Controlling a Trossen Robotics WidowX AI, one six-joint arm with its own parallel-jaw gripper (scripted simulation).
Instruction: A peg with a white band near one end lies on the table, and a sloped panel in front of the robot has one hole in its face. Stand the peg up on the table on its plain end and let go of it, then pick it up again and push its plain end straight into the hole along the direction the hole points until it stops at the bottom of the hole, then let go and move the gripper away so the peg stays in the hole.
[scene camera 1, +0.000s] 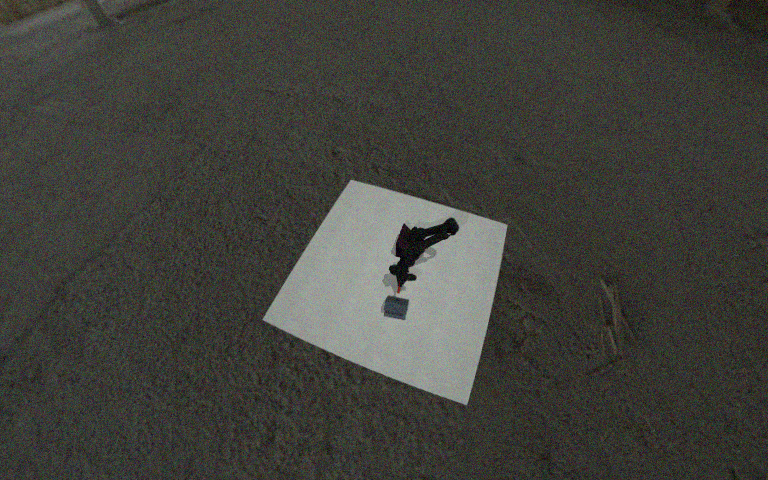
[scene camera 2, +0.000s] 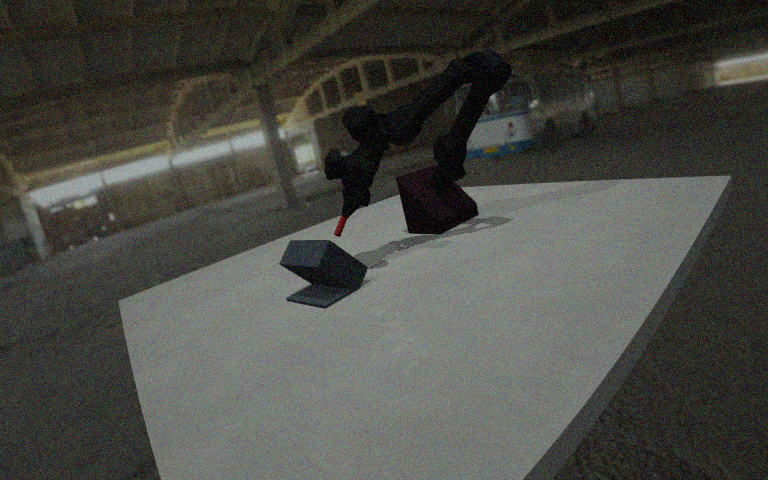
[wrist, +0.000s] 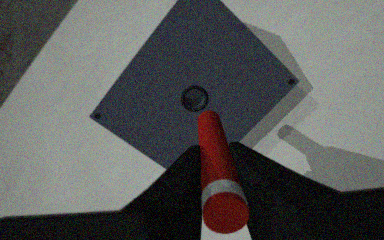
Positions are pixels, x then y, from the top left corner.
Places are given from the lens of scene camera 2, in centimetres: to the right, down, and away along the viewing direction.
my gripper (scene camera 2: 343, 217): -8, -5, 84
sloped panel (scene camera 2: 321, 262): -11, 4, 72
flat foot plate (scene camera 2: 314, 295): -14, 11, 78
